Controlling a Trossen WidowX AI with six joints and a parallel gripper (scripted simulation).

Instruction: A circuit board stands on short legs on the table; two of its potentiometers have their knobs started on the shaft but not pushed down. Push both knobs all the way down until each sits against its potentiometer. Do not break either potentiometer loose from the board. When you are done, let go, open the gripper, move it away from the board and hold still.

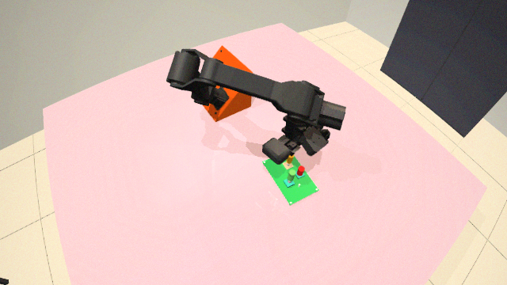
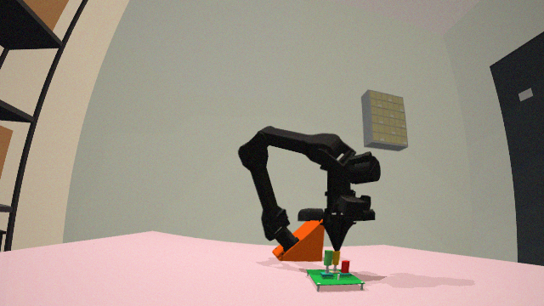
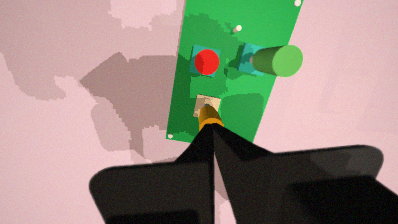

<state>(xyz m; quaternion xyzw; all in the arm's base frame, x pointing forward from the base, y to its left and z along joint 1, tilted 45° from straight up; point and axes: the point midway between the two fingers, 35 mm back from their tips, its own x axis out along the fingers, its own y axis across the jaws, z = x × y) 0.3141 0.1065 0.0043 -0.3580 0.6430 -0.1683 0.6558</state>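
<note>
My gripper tip is now 20 mm above the yellow knob. The rest, counted from my gripper tip: green knob (50 mm ahead, 30 mm to the right, 10 mm below).
</note>
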